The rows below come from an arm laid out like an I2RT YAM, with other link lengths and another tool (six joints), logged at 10 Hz.
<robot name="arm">
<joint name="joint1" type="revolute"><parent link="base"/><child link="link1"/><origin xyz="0 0 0.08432" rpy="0 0 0"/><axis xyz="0 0 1"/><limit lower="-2.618" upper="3.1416"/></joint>
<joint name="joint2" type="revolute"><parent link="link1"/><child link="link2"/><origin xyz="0.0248 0.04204 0.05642" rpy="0 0 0"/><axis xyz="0 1 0"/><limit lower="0" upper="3.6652"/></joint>
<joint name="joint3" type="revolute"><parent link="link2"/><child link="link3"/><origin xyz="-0.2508 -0.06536 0" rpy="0 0 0"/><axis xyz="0 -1 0"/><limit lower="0" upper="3.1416"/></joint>
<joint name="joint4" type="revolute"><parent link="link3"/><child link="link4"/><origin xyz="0.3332 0.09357 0.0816" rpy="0 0 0"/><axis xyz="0 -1 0"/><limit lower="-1.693" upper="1.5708"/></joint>
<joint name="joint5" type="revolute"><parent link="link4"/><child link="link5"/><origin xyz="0.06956 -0.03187 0.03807" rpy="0 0 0"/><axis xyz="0 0 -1"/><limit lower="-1.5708" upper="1.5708"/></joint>
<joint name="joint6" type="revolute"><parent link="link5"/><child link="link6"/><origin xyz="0.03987 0 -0.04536" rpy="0 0 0"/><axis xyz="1 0 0"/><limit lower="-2.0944" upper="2.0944"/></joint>
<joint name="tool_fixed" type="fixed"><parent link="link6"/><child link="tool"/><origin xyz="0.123 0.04 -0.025" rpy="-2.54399 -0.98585 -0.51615"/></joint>
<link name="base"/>
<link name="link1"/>
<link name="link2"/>
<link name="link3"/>
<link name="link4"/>
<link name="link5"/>
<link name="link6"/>
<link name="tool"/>
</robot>
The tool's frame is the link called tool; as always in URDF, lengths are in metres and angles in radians.
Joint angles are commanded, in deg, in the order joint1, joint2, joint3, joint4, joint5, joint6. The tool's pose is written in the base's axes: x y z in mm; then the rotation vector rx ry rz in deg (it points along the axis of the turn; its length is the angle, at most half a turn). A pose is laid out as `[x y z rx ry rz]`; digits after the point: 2 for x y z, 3 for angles.
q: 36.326 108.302 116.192 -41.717 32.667 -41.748
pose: [482.58 307.14 342.73 138.034 38.675 40.736]
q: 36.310 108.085 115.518 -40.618 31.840 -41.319
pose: [483.70 310.71 341.54 138.845 38.936 41.788]
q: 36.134 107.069 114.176 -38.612 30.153 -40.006
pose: [484.45 315.53 344.46 140.915 38.820 44.468]
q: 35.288 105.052 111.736 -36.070 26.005 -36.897
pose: [484.38 321.04 348.45 145.653 39.080 48.359]
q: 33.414 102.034 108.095 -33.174 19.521 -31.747
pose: [483.78 323.50 353.37 153.195 39.143 52.856]
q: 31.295 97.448 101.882 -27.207 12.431 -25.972
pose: [481.76 325.33 362.37 161.105 38.799 60.244]
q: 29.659 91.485 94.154 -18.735 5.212 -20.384
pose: [472.24 329.05 380.71 -156.067 -37.176 -66.383]
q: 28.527 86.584 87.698 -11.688 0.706 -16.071
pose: [461.77 328.27 394.77 -147.569 -34.852 -69.229]
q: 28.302 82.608 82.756 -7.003 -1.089 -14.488
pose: [449.81 326.20 403.05 -142.898 -34.360 -71.983]
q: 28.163 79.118 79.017 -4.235 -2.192 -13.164
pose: [437.65 322.59 409.95 -139.689 -33.813 -73.630]
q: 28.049 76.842 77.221 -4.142 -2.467 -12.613
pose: [428.91 317.96 413.27 -138.893 -33.415 -73.855]
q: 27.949 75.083 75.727 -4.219 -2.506 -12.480
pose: [422.57 313.77 413.77 -138.720 -33.202 -74.006]
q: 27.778 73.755 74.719 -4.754 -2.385 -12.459
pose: [418.17 309.32 413.22 -139.066 -32.884 -73.871]
